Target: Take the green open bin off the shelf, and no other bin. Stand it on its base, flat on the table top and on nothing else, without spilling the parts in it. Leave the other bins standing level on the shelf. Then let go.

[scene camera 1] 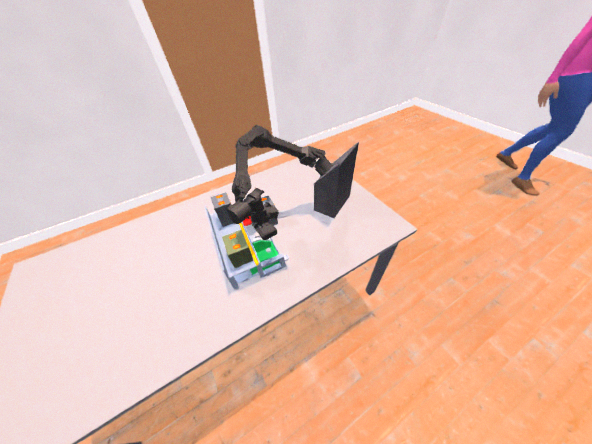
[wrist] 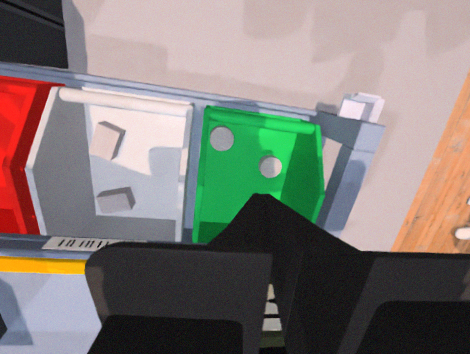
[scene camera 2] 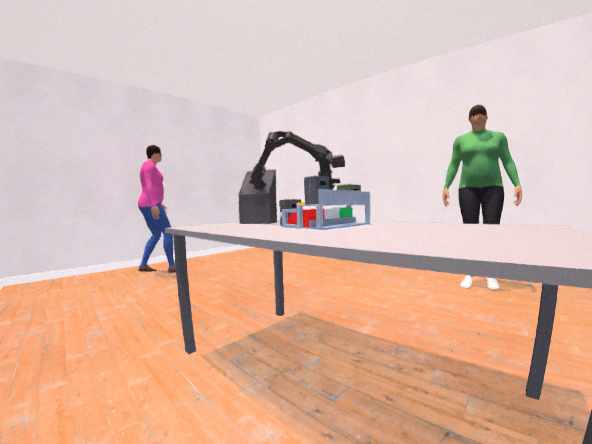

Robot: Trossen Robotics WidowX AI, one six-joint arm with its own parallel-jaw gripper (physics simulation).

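Seen in the pictures: gripper, fingertip midpoint: (wrist: pixel 260 202); arm's base, link origin: (scene camera 1: pixel 327 170) (scene camera 2: pixel 260 185).
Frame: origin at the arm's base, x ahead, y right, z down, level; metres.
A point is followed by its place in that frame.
The green open bin (scene camera 1: pixel 264 251) @(x 0.432, y -0.030, z 0.216 m) (scene camera 2: pixel 346 212) @(x 0.526, y -0.040, z 0.165 m) (wrist: pixel 240 172) @(x 0.458, y -0.056, z 0.216 m) stands in the end place of the grey-blue shelf (scene camera 1: pixel 235 283) @(x 0.617, y -0.099, z 0.182 m) (scene camera 2: pixel 345 198) @(x 0.579, y 0.106, z 0.099 m) (wrist: pixel 368 137) @(x 0.413, y -0.143, z 0.140 m), with two round grey parts visible in it. A white bin (wrist: pixel 160 120) @(x 0.392, y 0.015, z 0.216 m) with two blocky parts stands beside it, and a red bin (scene camera 1: pixel 247 220) @(x 0.386, y 0.191, z 0.215 m) (scene camera 2: pixel 312 217) @(x 0.461, y 0.198, z 0.179 m) (wrist: pixel 17 117) @(x 0.373, y 0.139, z 0.216 m) stands beyond the white one. My gripper (scene camera 1: pixel 266 231) @(x 0.423, y -0.051, z 0.094 m) (scene camera 2: pixel 335 182) (wrist: pixel 260 202) @(x 0.423, y -0.051, z 0.094 m) is shut and empty. In the wrist view its fingertips overlap the near part of the green bin and hide it. Whether they touch the bin cannot be told.
An olive toolbox (scene camera 1: pixel 239 254) @(x 0.555, y -0.088, z 0.049 m) (scene camera 2: pixel 348 187) @(x 0.560, y 0.015, z 0.045 m) and a dark case (scene camera 1: pixel 220 206) @(x 0.496, y 0.145, z 0.004 m) (scene camera 2: pixel 316 190) @(x 0.500, y 0.228, z 0.066 m) stand on the shelf's upper level, behind a yellow strip (scene camera 1: pixel 254 251) @(x 0.496, y -0.071, z 0.113 m) (wrist: pixel 42 264) @(x 0.456, y 0.084, z 0.113 m). Another dark box (scene camera 2: pixel 290 204) @(x 0.321, y 0.157, z 0.120 m) (wrist: pixel 30 35) @(x 0.322, y 0.080, z 0.184 m) stands by the red bin's end. Two people stand away from the table.
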